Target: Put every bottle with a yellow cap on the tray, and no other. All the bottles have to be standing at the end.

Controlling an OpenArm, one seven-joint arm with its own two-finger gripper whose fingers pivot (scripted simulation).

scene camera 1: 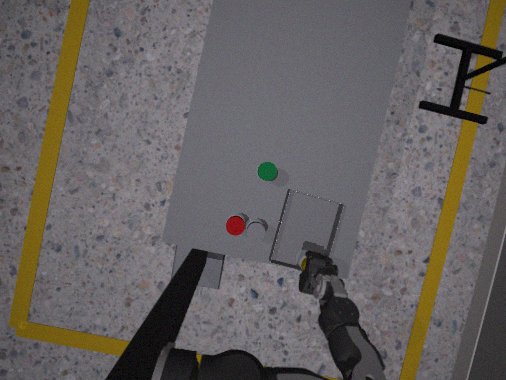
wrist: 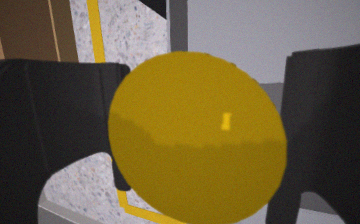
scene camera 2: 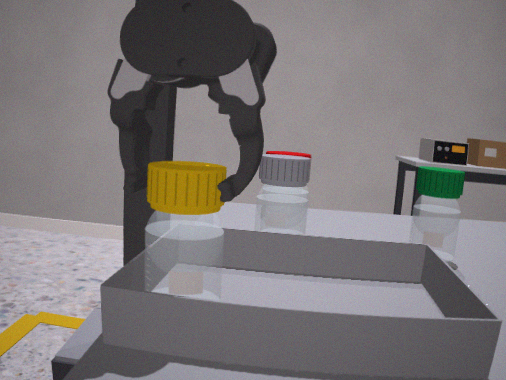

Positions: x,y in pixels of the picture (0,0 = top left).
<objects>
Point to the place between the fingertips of my gripper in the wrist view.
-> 196,132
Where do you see a grey tray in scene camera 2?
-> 295,271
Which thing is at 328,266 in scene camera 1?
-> My gripper.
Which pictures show my gripper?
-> Scene camera 1, the wrist view and scene camera 2: all of them.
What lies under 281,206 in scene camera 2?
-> A grey-capped bottle.
</objects>
